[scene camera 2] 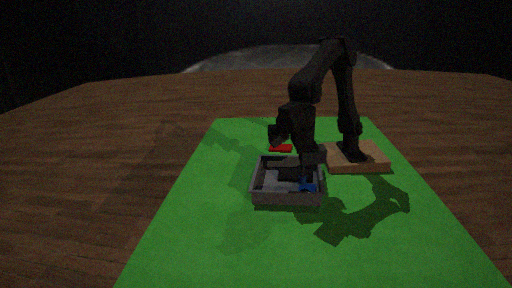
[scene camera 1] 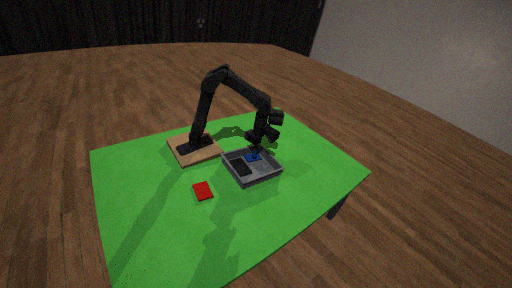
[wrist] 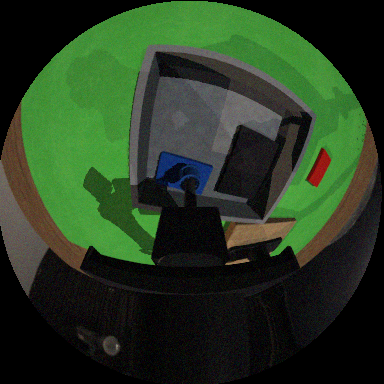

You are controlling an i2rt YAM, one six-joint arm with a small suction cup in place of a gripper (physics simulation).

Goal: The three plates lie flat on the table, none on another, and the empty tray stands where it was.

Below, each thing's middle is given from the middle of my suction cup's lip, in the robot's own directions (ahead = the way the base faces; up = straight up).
The blue plate point(wrist: 169, 165) lies 1 cm behind my suction cup, 1 cm to the left of it and 4 cm below it. Round my suction cup: black plate point(wrist: 252, 154) 1 cm ahead, 10 cm to the right, 4 cm below; grey tray point(scene camera 2: 265, 189) 4 cm ahead, 5 cm to the right, 2 cm below.
